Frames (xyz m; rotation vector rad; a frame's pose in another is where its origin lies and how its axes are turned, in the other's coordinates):
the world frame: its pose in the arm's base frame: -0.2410 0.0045 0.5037 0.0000 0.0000 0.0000
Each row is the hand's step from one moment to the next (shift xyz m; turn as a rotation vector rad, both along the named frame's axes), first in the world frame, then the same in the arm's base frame.
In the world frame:
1: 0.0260 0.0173 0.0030 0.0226 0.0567 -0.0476
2: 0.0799 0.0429 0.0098 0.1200 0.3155 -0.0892
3: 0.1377 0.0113 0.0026 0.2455 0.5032 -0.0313
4: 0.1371 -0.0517 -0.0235 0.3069 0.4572 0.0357
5: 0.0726 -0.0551 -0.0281 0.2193 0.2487 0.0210
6: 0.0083 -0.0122 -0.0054 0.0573 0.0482 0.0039
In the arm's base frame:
1: 0.0260 0.0173 0.0030 0.0226 0.0567 -0.0476
2: 0.0799 0.0429 0.0098 0.1200 0.3155 -0.0892
3: 0.1377 0.0113 0.0026 0.2455 0.5032 -0.0313
4: 0.1371 -0.0517 -0.0235 0.3069 0.4572 0.0357
5: 0.0726 -0.0551 -0.0281 0.2193 0.2487 0.0210
6: 0.0083 -0.0122 -0.0054 0.0573 0.0482 0.0039

